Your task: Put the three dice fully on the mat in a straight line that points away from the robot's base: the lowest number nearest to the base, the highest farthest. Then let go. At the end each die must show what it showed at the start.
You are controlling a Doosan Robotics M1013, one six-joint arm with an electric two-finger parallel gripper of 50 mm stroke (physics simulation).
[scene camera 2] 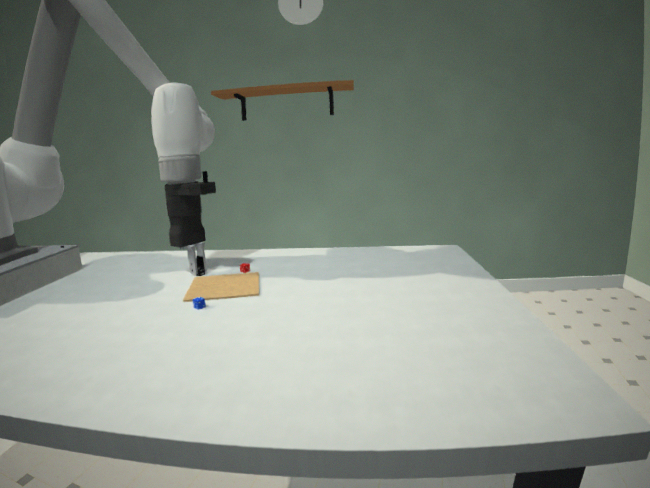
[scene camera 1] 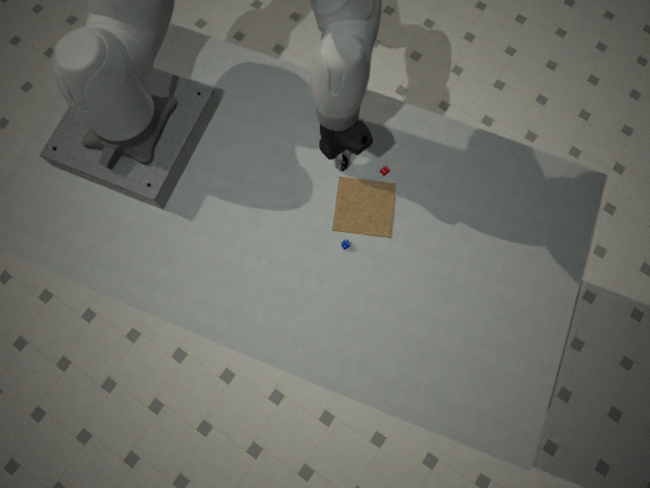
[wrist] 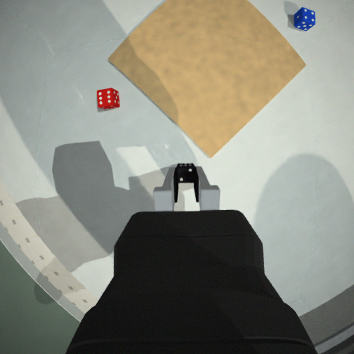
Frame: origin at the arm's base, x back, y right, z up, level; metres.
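Seen in the pictures: gripper, fingertip midpoint: point(scene camera 2: 198, 272) point(scene camera 1: 342, 165); arm's base, link origin: point(scene camera 1: 130, 123).
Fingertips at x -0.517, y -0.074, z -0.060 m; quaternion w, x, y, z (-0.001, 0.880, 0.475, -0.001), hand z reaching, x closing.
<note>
Offsets run from my fingertips to a thing's top centre. Level surfaces: height alone.
My gripper point(scene camera 1: 342, 163) point(scene camera 2: 197, 271) point(wrist: 185, 177) is shut on the black die point(wrist: 186, 173), low at the table top beside the mat. The black die's face toward the wrist camera shows two pips; the fingers hide its sides. The red die {dy -0.015, dx -0.105, dz +0.011 m} point(scene camera 1: 384, 170) point(scene camera 2: 245, 267) point(wrist: 108, 98) lies on the table off the mat's far side in scene camera 2, with a six toward the wrist camera. The blue die {dy +0.196, dx -0.066, dz +0.011 m} point(scene camera 1: 345, 244) point(scene camera 2: 198, 303) point(wrist: 304, 19) lies off the opposite side of the mat, with several pips showing. The tan square mat {dy +0.088, dx -0.082, dz -0.001 m} point(scene camera 1: 364, 206) point(scene camera 2: 225, 286) point(wrist: 210, 75) bears no die.
The robot's base plate point(scene camera 1: 183, 123) point(scene camera 2: 65, 261) stands at the left of both scene views. The grey-white table {dz -0.005 m} point(scene camera 1: 420, 325) point(scene camera 2: 341, 367) extends well beyond the mat. A wooden shelf point(scene camera 2: 283, 88) is fixed to the wall behind. The arm's shadow falls across part of the table.
</note>
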